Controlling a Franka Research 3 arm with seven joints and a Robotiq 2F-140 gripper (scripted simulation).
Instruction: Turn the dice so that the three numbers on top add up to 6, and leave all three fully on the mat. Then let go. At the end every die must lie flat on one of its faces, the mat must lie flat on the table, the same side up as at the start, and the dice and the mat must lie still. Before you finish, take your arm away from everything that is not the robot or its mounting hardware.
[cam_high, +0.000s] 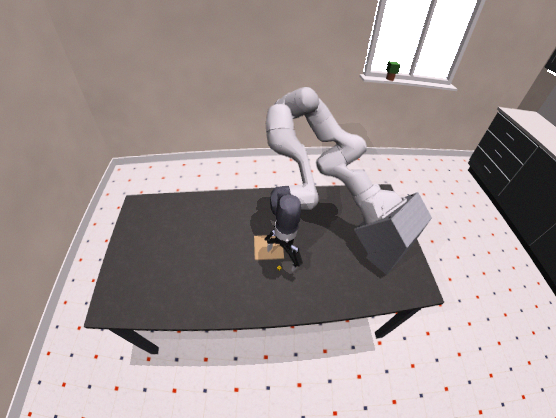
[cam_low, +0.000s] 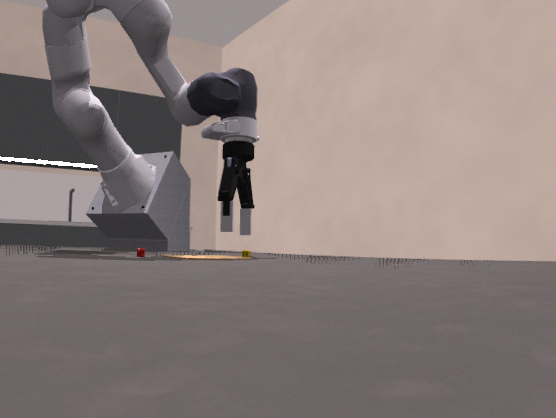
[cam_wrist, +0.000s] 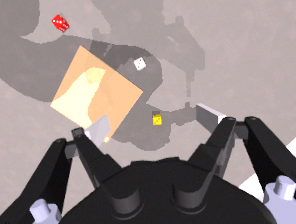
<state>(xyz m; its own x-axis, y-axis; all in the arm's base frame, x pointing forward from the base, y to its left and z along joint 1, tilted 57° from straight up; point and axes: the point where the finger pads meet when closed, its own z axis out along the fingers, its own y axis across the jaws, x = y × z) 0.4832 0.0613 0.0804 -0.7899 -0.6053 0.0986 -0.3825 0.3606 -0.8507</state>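
Right now the yellow die is 2 cm ahead of my hand, 2 cm to the left of it and 6 cm below it. Also, from my hand: tan mat 2 cm ahead, 12 cm to the right, 6 cm below; red die 9 cm behind, 20 cm to the right, 6 cm below; white die 7 cm behind, 5 cm to the right, 6 cm below.
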